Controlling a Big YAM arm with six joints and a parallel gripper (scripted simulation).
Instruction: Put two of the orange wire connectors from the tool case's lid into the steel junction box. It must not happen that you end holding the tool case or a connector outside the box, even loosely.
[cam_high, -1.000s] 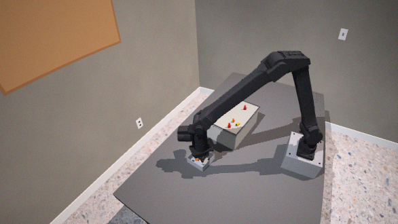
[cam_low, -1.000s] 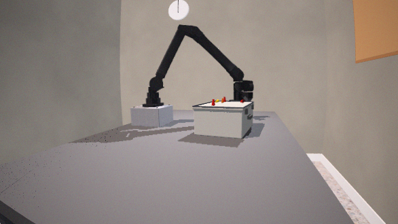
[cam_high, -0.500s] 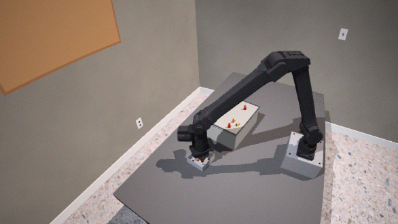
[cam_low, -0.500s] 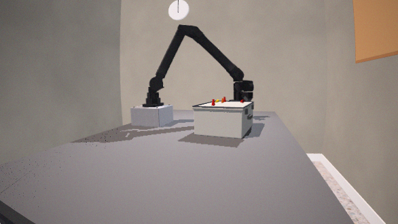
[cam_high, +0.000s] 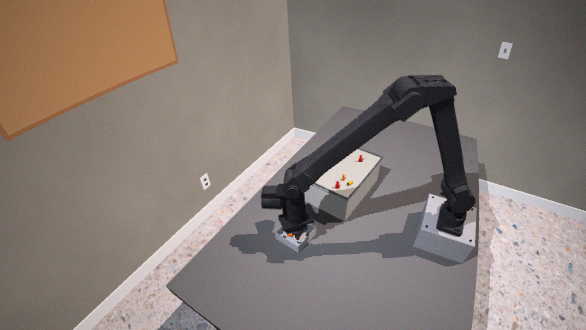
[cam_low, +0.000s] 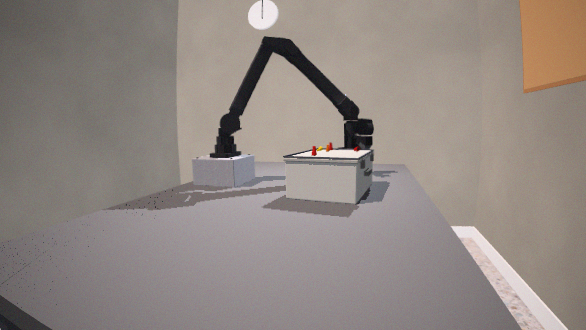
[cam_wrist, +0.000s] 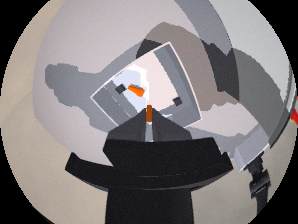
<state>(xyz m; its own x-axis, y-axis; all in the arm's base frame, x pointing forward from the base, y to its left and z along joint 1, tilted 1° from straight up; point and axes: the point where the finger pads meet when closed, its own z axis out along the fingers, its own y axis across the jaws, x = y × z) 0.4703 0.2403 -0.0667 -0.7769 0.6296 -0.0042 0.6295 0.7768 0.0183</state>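
My hand is 1 cm short of the steel junction box, 1 cm to the left of it and 3 cm above it. Round my hand: tool case: 2 cm behind, 32 cm to the right, 6 cm above.
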